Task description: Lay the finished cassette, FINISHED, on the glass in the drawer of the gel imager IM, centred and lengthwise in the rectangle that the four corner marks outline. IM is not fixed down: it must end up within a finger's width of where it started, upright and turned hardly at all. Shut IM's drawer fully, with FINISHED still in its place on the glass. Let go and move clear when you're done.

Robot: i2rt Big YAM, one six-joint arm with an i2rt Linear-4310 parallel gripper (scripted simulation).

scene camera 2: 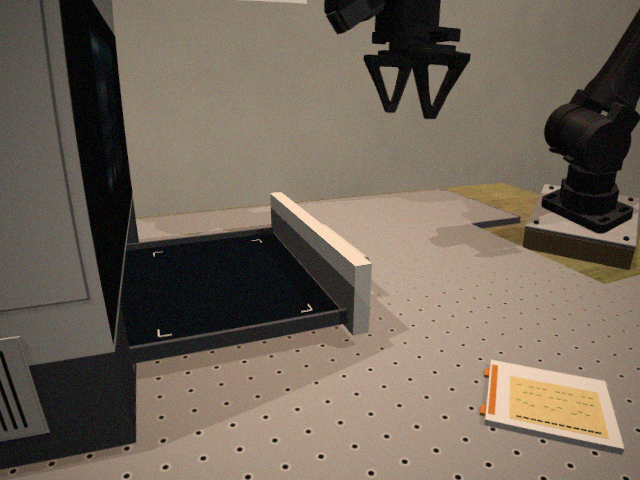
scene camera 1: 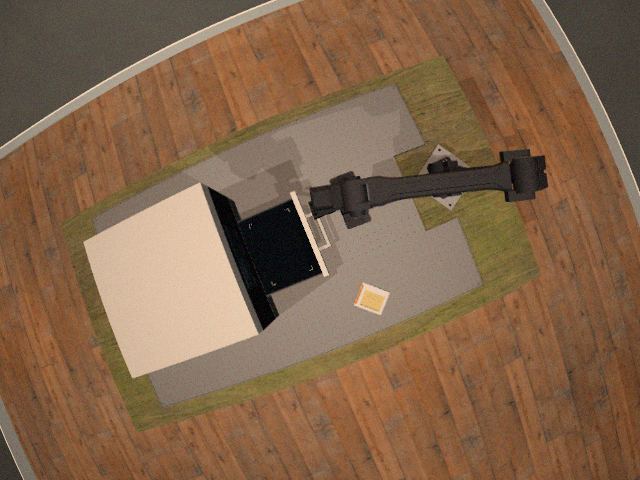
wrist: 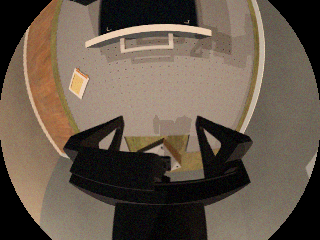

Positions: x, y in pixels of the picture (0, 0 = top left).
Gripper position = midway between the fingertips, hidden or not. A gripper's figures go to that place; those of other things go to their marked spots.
Labels:
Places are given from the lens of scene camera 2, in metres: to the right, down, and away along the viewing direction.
my gripper (scene camera 2: 408, 115): 0.11, -0.15, 0.53
gel imager (scene camera 2: 75, 385): -0.15, 0.09, 0.25
cassette (scene camera 2: 576, 410): 0.20, 0.13, 0.31
The marked spots on the gel imager and the cassette are 0.35 m apart.

